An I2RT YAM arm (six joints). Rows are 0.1 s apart.
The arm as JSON. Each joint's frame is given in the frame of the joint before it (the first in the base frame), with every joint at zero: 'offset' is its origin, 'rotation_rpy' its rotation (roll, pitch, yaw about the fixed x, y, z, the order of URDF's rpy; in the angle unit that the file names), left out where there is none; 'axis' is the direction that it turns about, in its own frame. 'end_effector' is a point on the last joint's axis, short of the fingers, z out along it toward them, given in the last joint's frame.
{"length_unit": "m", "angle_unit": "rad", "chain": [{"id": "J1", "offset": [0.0, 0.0, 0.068], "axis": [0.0, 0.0, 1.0]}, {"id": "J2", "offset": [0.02, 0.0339, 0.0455], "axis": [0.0, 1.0, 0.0]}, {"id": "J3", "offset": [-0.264, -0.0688, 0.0], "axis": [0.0, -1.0, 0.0]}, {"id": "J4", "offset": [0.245, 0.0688, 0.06], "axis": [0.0, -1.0, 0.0]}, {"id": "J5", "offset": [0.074, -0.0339, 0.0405], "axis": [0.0, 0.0, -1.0]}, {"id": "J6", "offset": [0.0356, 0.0, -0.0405], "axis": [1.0, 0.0, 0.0]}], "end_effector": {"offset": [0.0, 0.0, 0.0], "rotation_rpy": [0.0, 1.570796, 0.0]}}
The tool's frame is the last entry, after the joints.
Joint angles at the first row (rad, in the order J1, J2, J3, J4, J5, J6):
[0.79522, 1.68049, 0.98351, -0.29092, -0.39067, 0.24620]
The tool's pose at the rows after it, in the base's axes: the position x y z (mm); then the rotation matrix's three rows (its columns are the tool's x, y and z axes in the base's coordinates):
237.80, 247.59, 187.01; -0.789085, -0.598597, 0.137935; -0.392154, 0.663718, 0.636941; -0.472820, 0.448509, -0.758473
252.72, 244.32, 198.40; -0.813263, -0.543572, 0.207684; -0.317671, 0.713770, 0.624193; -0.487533, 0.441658, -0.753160
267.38, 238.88, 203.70; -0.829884, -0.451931, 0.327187; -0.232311, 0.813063, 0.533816; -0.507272, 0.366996, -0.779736
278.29, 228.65, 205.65; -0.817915, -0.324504, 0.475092; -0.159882, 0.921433, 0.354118; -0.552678, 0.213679, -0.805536
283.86, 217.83, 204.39; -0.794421, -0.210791, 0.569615; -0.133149, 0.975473, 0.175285; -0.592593, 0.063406, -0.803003
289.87, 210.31, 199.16; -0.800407, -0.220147, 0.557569; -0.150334, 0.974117, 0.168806; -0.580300, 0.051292, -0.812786
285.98, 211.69, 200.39; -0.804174, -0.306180, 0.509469; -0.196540, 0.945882, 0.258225; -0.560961, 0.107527, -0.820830
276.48, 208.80, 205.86; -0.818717, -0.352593, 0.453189; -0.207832, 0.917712, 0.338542; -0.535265, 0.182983, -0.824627
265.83, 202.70, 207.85; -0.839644, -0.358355, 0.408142; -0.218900, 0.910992, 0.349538; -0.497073, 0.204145, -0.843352
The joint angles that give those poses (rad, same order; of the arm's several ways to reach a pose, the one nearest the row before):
[0.76798, 1.68420, 1.02957, -0.29599, -0.37078, 0.28951]
[0.73575, 1.68883, 1.07722, -0.30891, -0.32927, 0.33411]
[0.71015, 1.70304, 1.11938, -0.33441, -0.19265, 0.38091]
[0.69073, 1.70918, 1.14204, -0.37004, 0.02974, 0.40937]
[0.67641, 1.71179, 1.14475, -0.39989, 0.22170, 0.41517]
[0.64772, 1.72219, 1.13841, -0.39508, 0.20320, 0.37974]
[0.64735, 1.70850, 1.12742, -0.38925, 0.10144, 0.33619]
[0.64715, 1.66665, 1.10355, -0.40644, 0.00314, 0.33398]
[0.64802, 1.62842, 1.07908, -0.45498, -0.03233, 0.33892]

